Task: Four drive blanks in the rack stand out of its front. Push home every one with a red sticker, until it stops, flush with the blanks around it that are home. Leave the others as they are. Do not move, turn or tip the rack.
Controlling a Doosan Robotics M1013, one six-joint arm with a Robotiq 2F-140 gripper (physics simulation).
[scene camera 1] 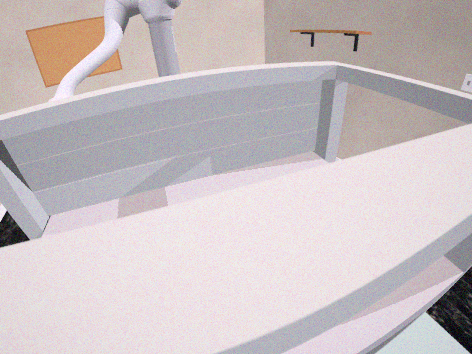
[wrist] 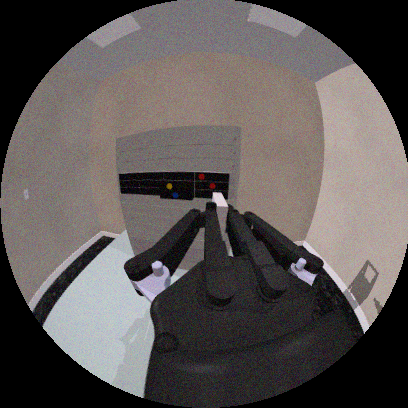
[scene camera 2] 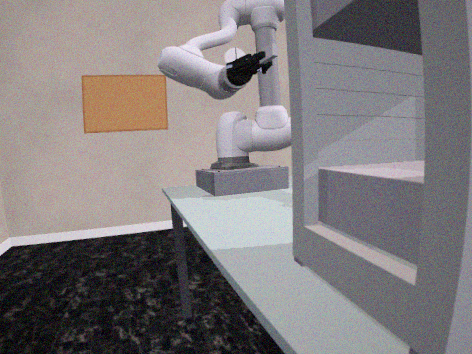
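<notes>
The grey rack (scene camera 1: pixel 210 250) (scene camera 2: pixel 300 150) (wrist: pixel 175 145) stands upright; its black blanks show in the wrist view. The upper red-sticker blank (wrist: pixel 210 177) and lower red-sticker blank (wrist: pixel 202 186) are right of the divider and look level with their neighbours, though small. The yellow-sticker blank (wrist: pixel 180 186) and blue-sticker blank (wrist: pixel 185 195) are left of it; the blue one's lower edge hangs past the row, so it stands out. How far the yellow one stands out is unclear. My gripper (scene camera 2: pixel 269 62) (wrist: pixel 215 200) is shut and empty, in front of the rack and apart from it, its pale tips appearing just below the lower red sticker.
The rack stands on a pale table (scene camera 2: pixel 240 220) (wrist: pixel 85 310). The arm's grey base block (scene camera 2: pixel 250 180) is at the table's far end. An orange board (scene camera 1: pixel 75 55) (scene camera 2: pixel 125 104) hangs on the wall, and a wall shelf (scene camera 1: pixel 330 32) is behind the rack in scene camera 1.
</notes>
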